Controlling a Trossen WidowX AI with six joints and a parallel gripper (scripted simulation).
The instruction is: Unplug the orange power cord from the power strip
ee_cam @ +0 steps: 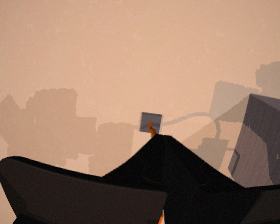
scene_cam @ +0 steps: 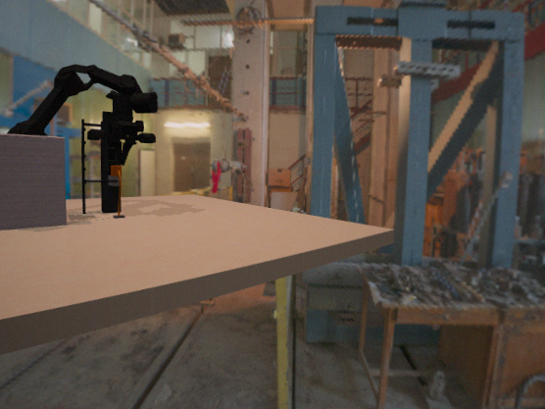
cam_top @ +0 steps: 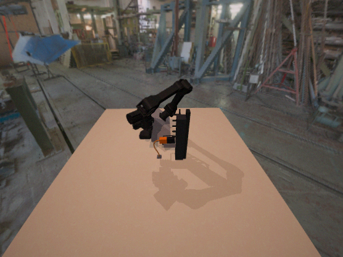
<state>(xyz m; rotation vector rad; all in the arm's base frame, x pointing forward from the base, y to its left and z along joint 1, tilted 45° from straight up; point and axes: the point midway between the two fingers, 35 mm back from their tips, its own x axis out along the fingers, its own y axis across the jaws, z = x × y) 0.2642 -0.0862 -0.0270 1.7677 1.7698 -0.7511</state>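
Now: the orange plug 11 cm to the left of my gripper tip and 1 cm below it. Round my gripper tip: black power strip: 20 cm to the left, 1 cm below; grey end piece: 6 cm to the left, 17 cm below.
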